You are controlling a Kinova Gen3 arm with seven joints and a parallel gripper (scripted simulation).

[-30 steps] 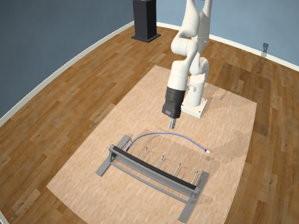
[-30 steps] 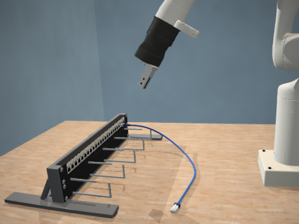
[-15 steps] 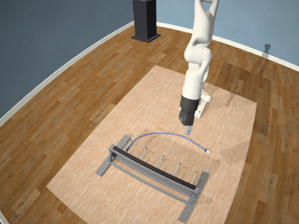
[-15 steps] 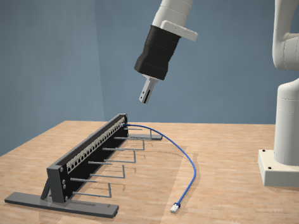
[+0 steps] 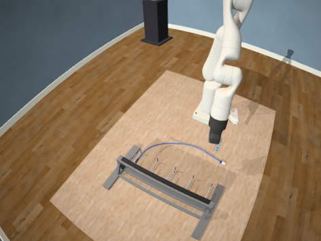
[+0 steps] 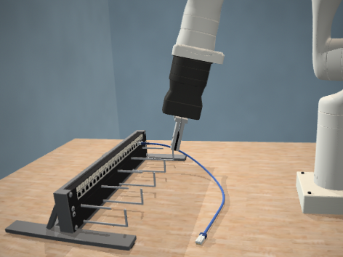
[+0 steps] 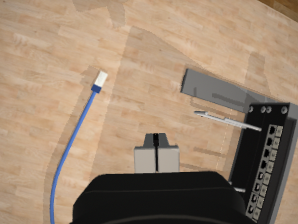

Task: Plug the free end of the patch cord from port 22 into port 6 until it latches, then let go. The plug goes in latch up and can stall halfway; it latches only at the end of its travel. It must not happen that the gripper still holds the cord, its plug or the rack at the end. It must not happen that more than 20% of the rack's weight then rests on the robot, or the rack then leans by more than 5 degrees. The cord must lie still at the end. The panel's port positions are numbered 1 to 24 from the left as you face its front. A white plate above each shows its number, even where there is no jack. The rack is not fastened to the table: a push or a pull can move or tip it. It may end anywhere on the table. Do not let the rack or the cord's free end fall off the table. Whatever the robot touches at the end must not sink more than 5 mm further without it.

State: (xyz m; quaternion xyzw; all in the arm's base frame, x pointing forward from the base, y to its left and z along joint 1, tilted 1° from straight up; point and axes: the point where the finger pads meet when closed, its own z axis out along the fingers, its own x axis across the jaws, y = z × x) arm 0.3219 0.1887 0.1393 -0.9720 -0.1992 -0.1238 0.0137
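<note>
The white plug is 18 cm below my hand, 6 cm behind it and 5 cm to the left of it.
</note>
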